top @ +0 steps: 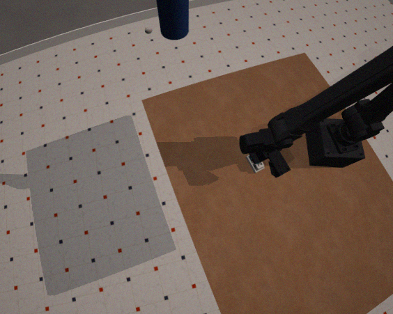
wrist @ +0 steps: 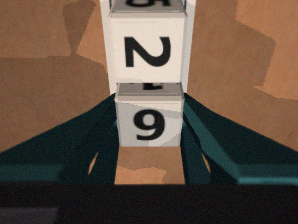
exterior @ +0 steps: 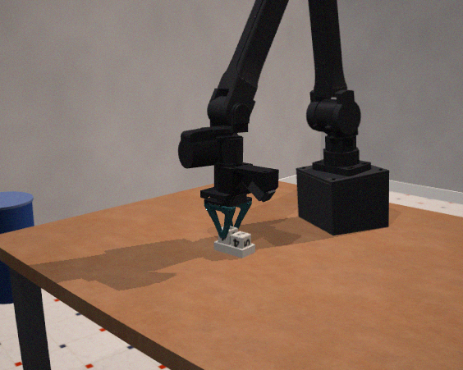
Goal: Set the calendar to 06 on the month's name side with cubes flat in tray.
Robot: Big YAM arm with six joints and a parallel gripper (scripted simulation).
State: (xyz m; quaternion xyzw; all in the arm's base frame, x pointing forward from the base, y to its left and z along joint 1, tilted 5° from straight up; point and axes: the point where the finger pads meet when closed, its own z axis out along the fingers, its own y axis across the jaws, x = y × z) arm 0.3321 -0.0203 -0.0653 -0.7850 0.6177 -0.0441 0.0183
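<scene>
Now: the white tray 1 cm behind my hand, 2 cm to the left of it and 3 cm below it. Round my hand: white digit cube (1 cm below).
</scene>
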